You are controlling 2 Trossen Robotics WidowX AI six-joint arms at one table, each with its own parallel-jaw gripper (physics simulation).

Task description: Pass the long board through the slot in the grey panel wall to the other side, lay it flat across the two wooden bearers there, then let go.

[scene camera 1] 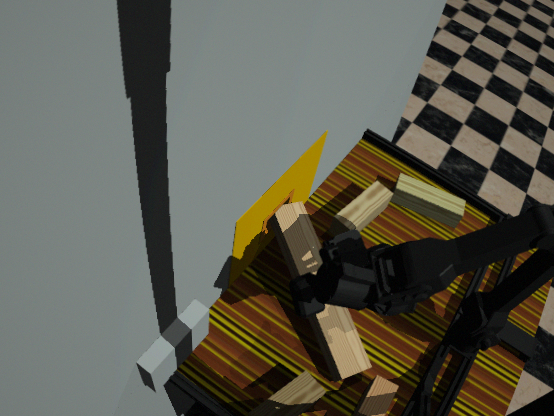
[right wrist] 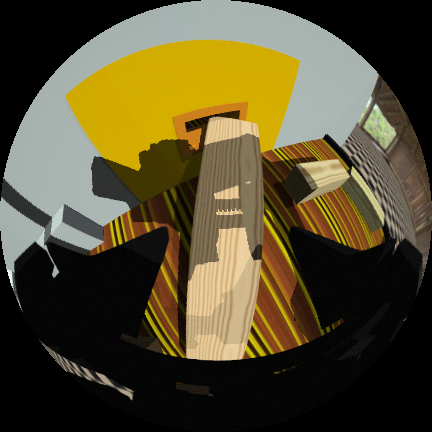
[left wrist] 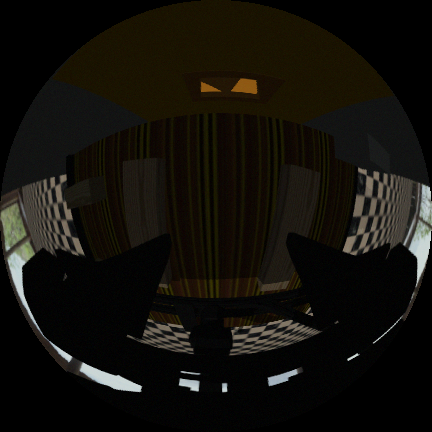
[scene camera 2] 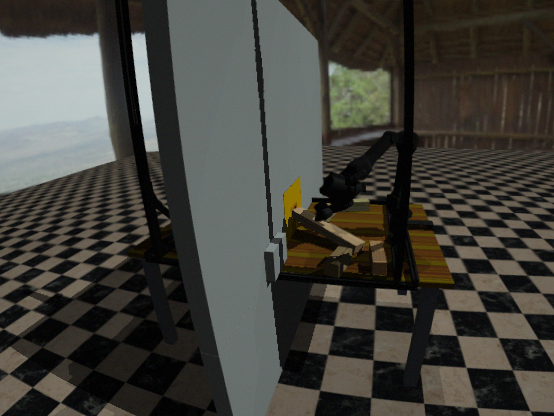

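Where they show: left gripper, fingertip midpoint: (left wrist: 230, 239); right gripper, fingertip midpoint: (right wrist: 230, 232); left arm's base, origin of the base link: (left wrist: 211, 310); right arm's base, origin of the base link: (scene camera 1: 463, 340).
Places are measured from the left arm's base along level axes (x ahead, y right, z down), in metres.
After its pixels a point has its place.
Observation:
The long board (scene camera 1: 345, 340) {x 0.716, y 0.152, z -0.027 m} (scene camera 2: 330, 232) {x 0.650, y 0.150, z -0.038 m} (right wrist: 225, 280) {x 0.641, y 0.106, z -0.043 m} slopes, its raised end just in front of the orange-framed slot (right wrist: 210, 112) {x 0.485, y 0.040, z -0.092 m} in the yellow patch (scene camera 1: 265, 205) {x 0.484, y 0.089, z -0.148 m} (right wrist: 150, 80) {x 0.484, y 0.096, z -0.150 m} of the grey panel wall (scene camera 1: 250, 75) {x 0.482, y 0.183, z -0.470 m} (scene camera 2: 215, 150) {x 0.482, y 0.642, z -0.425 m}. My right gripper (scene camera 1: 317, 272) {x 0.611, y 0.088, z -0.075 m} (right wrist: 230, 232) {x 0.611, y 0.088, z -0.075 m} is open and empty, over the board's middle, with a finger on either side of it in the right wrist view. My left gripper (left wrist: 230, 239) {x 0.283, y 0.026, z -0.120 m} is open and empty on the dark side of the wall, above the two wooden bearers (left wrist: 143, 200) {x 0.293, y -0.096, z -0.019 m} (left wrist: 295, 205) {x 0.282, y 0.140, z -0.019 m}. What the board's low end rests on is unclear.
Wooden blocks (scene camera 1: 367, 205) {x 0.601, y -0.133, z -0.031 m} (scene camera 1: 430, 197) {x 0.705, y -0.255, z -0.028 m} (right wrist: 325, 175) {x 0.601, y -0.112, z -0.031 m} lie beyond the right gripper. Two more (scene camera 1: 295, 395) {x 0.701, y 0.287, z -0.028 m} (scene camera 1: 377, 397) {x 0.818, y 0.210, z -0.025 m} (scene camera 2: 339, 262) {x 0.706, y 0.352, z -0.028 m} (scene camera 2: 378, 257) {x 0.827, y 0.298, z -0.025 m} lie near the board's low end. A grey block (scene camera 1: 195, 315) {x 0.502, y 0.293, z -0.081 m} (scene camera 2: 272, 260) {x 0.508, y 0.415, z -0.052 m} juts at the wall. Another block (left wrist: 85, 191) {x 0.323, y -0.237, z -0.028 m} lies left of the bearers.

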